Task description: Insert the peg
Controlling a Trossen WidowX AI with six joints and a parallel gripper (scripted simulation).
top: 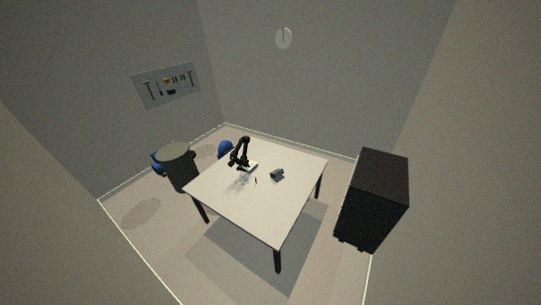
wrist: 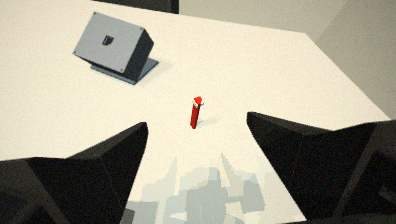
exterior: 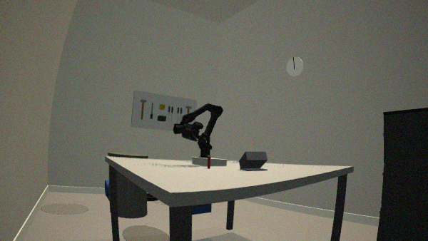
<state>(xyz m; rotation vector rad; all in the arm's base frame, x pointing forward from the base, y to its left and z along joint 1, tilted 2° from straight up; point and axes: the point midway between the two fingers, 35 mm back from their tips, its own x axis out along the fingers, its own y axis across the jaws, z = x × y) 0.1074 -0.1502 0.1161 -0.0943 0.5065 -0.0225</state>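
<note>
The red peg is 100 mm below my gripper tip, 90 mm ahead of it and 20 mm to the right of it. The rest, counted from my gripper tip: dark sloped panel 280 mm ahead, 160 mm to the left, 100 mm below.
</note>
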